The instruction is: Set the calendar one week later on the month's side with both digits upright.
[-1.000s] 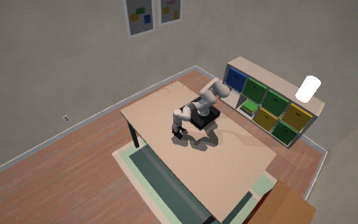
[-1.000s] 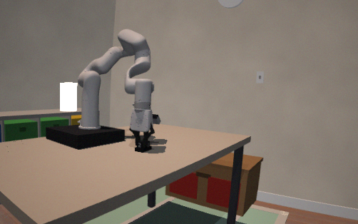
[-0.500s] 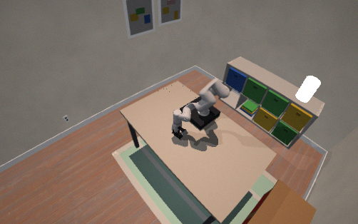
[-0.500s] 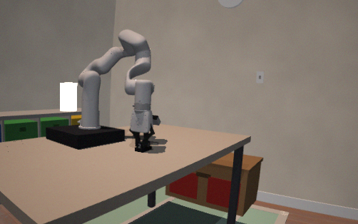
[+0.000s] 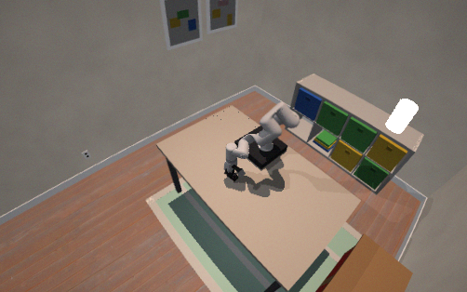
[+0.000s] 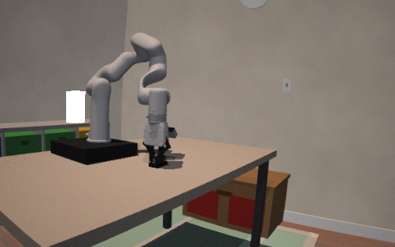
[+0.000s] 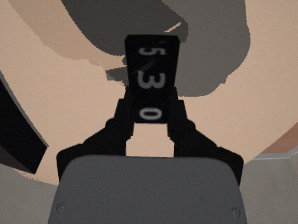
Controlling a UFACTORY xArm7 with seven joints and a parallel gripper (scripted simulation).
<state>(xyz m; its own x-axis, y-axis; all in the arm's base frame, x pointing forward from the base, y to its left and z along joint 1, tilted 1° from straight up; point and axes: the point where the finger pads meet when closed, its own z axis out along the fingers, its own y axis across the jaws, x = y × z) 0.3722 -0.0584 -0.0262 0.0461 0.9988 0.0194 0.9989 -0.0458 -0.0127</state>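
My gripper is now 1 cm above the dark cube.
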